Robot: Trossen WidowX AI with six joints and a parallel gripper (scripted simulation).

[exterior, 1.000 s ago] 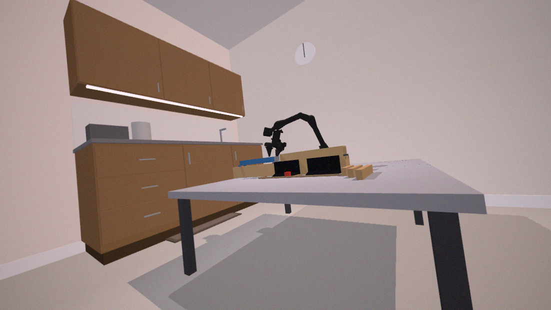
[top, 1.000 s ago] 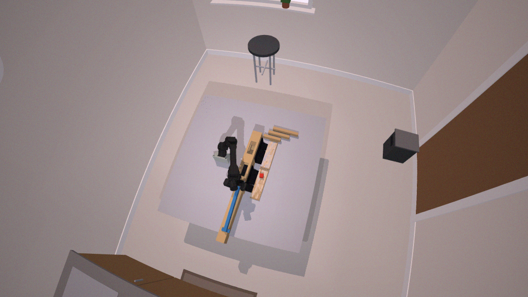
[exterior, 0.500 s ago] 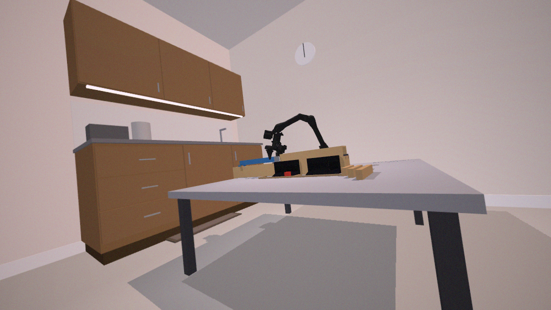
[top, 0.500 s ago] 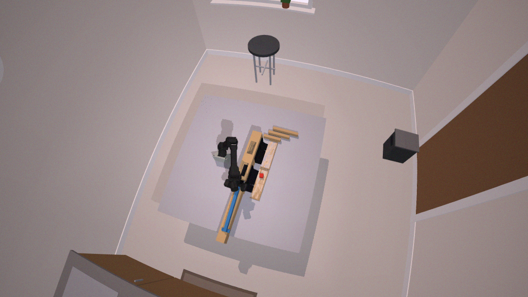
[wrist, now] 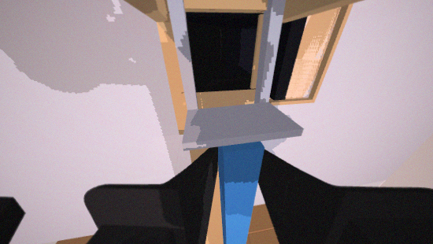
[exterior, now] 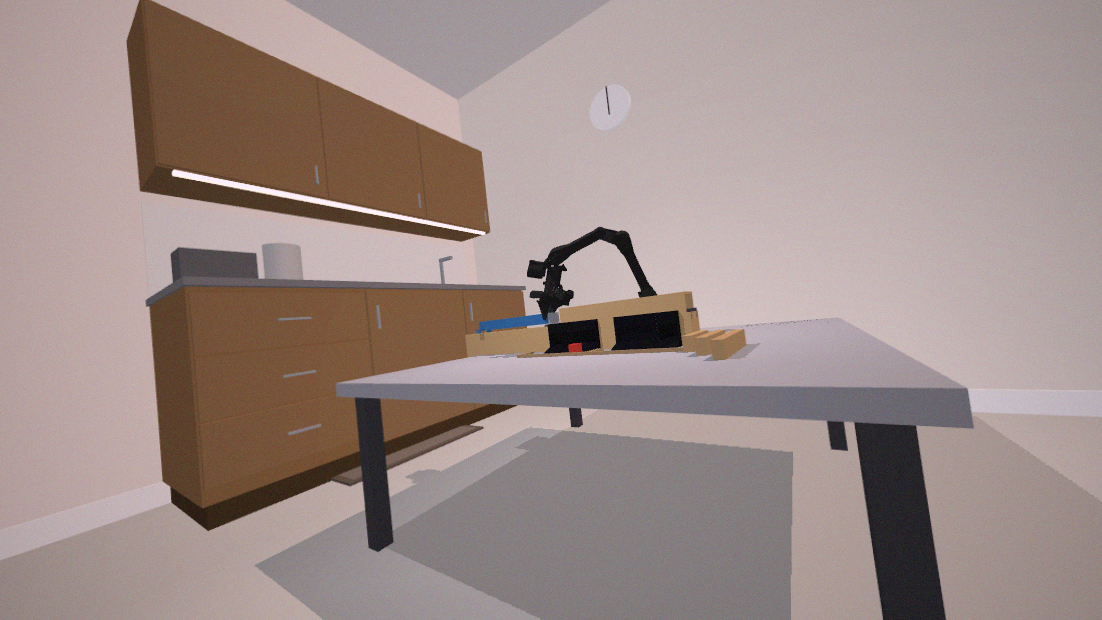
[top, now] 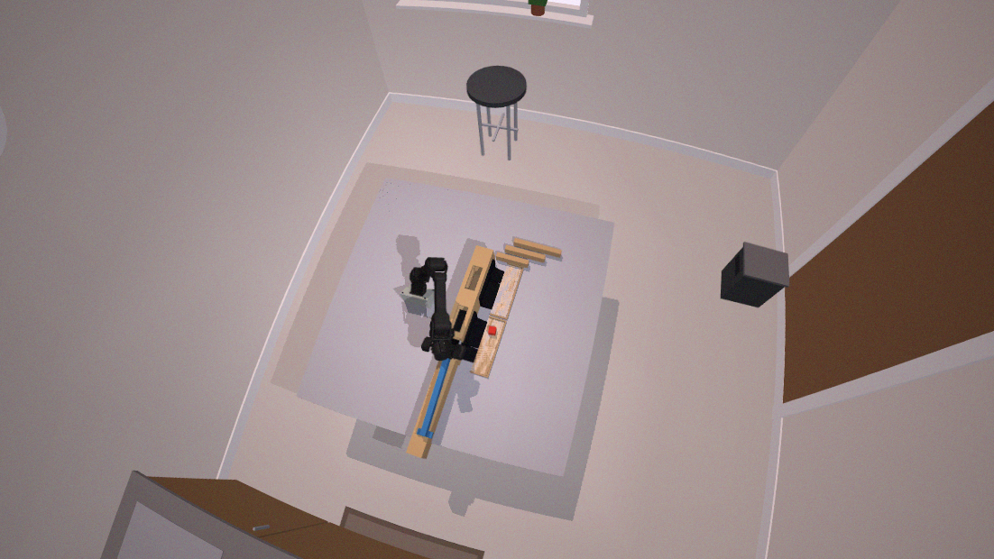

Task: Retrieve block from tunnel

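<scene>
Right now my gripper tip is 150 mm short of the red block, 190 mm to the right of it and 100 mm above it. The rest, counted from my gripper tip: covered tunnel: 30 mm ahead, 70 mm to the left, 50 mm below.
</scene>
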